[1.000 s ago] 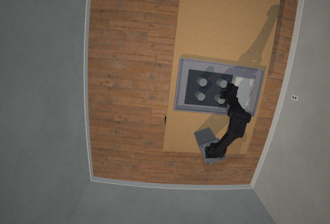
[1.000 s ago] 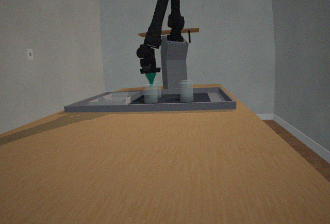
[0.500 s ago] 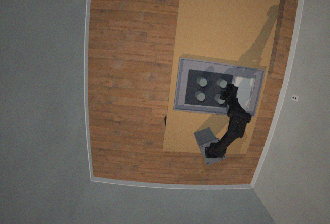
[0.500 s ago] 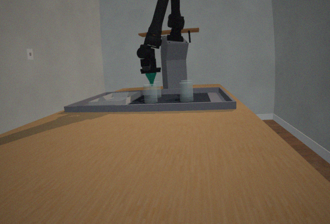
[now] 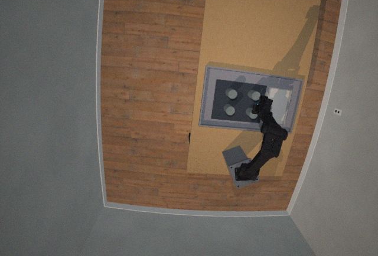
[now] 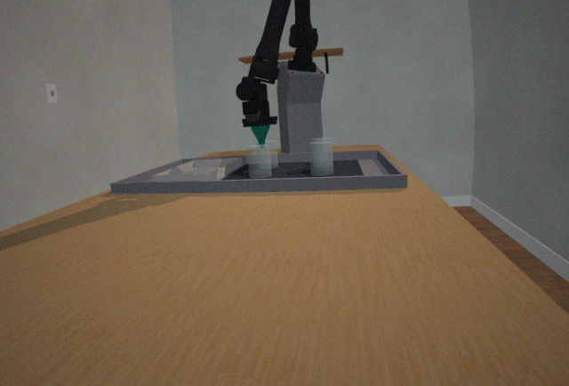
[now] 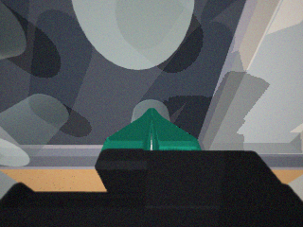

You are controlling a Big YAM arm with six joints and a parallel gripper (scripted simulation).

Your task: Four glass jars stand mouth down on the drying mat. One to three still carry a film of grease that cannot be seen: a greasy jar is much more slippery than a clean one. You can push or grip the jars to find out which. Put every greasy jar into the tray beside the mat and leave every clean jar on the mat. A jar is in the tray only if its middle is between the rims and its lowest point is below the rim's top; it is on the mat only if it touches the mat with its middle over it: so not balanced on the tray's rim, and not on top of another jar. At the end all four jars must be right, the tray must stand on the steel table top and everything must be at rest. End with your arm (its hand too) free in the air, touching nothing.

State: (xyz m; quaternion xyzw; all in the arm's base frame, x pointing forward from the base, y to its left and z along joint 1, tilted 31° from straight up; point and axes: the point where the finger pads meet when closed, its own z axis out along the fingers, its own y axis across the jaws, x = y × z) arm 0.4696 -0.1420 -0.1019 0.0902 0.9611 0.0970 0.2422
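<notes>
Right now the rimmed steel table top is 8 cm below my hand, 2 cm ahead of it and 1 cm to the right of it. Also, from my hand: pale tray (22 cm to the right, 7 cm below, 2 cm behind); dark drying mat (10 cm to the left, 8 cm below, 2 cm ahead).
</notes>
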